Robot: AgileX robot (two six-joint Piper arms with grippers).
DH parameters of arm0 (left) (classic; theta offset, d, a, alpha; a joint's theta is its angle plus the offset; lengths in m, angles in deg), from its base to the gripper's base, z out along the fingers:
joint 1: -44.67 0.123 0 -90
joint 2: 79.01 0 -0.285 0
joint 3: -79.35 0 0.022 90
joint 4: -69.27 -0.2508 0 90
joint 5: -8.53 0 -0.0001 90
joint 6: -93.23 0.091 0 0
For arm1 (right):
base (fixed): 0 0 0 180
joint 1: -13.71 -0.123 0 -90
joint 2: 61.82 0 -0.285 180
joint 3: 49.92 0 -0.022 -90
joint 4: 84.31 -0.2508 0 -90
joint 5: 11.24 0 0.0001 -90
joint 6: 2.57 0.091 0 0
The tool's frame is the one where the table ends.
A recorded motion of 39 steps. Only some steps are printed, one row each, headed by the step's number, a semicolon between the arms.
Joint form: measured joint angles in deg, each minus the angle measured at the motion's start. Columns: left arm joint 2, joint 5, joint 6, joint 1, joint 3, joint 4; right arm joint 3, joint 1, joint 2, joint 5, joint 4, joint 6.
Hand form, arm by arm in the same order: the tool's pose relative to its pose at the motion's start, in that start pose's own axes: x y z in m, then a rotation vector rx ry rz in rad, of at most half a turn. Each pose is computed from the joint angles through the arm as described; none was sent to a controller.
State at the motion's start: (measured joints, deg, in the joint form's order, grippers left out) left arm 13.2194 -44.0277 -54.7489 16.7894 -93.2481 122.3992; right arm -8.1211 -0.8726 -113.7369 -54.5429 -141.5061 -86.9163
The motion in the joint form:
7: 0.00 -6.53 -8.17 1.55 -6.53 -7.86; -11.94 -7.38 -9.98 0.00 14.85 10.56
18: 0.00 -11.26 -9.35 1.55 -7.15 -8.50; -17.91 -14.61 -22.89 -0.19 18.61 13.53
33: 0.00 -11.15 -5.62 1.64 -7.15 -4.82; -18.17 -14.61 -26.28 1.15 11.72 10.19
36: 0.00 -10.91 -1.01 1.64 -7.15 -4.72; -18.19 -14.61 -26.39 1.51 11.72 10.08
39: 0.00 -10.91 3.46 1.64 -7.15 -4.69; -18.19 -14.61 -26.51 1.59 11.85 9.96
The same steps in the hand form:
7: -0.0140 -0.0051 -0.0208 -0.0549 0.0505 -0.0104; -0.0326 -0.0231 0.0213 -0.0555 0.1144 -0.0839
18: -0.0092 -0.0089 -0.0229 -0.0309 0.1213 -0.0215; -0.0382 -0.0269 0.0762 -0.2088 0.2126 -0.0934
33: -0.0116 -0.0132 -0.0229 0.0217 0.0947 0.0115; -0.0375 -0.0288 0.0929 -0.2375 0.1729 -0.0306
36: -0.0120 -0.0132 -0.0229 0.0249 0.0894 0.0911; -0.0374 -0.0294 0.0936 -0.2324 0.1721 -0.0321
39: -0.0120 -0.0132 -0.0229 0.0287 0.0882 0.1688; -0.0370 -0.0297 0.0941 -0.2320 0.1743 -0.0352

